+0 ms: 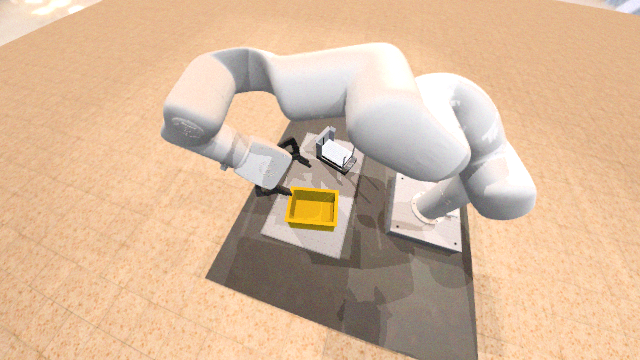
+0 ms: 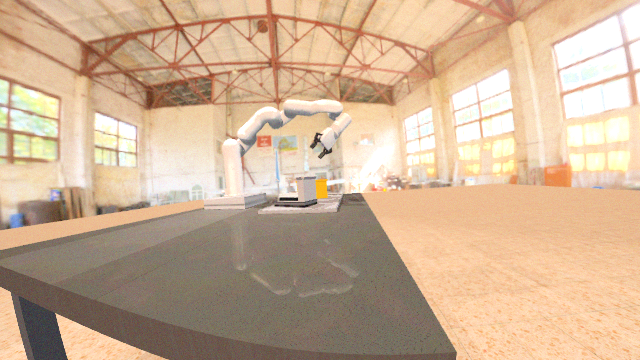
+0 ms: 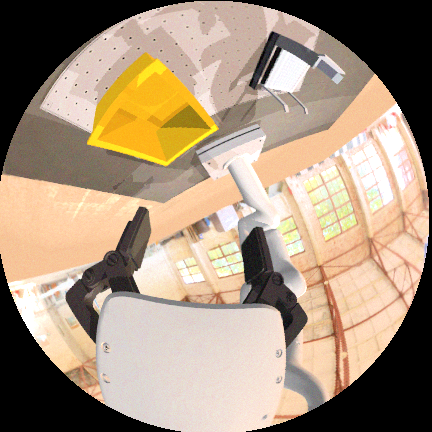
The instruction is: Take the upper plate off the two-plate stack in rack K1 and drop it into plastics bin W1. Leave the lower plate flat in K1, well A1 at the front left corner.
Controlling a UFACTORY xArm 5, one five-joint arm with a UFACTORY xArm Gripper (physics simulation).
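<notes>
Rack K1 point(image 1: 330, 163) point(image 2: 295, 204) point(image 3: 262, 62) has a dark base, a grey upright block on one side and thin posts opposite. White plates point(image 1: 336, 151) point(image 3: 287, 70) lie in it, flat as far as I can see; the seam between upper and lower plate cannot be made out. The yellow plastics bin W1 point(image 1: 312, 223) point(image 2: 321, 188) point(image 3: 192, 145) stands upright with its top open, and no plate shows inside. My gripper point(image 1: 300, 178) point(image 2: 317, 151) point(image 3: 199, 227) is open and empty, tilted, high above the rack and bin, touching neither. Well A1 cannot be made out.
Rack and bin stand apart on a light perforated board point(image 1: 320, 245) point(image 2: 300, 210) point(image 3: 65, 102). The board lies on a dark table point(image 1: 300, 285) point(image 2: 250, 280). The arm's base plate point(image 1: 425, 235) point(image 2: 227, 202) point(image 3: 215, 162) is beside the board. The arm arches above the table.
</notes>
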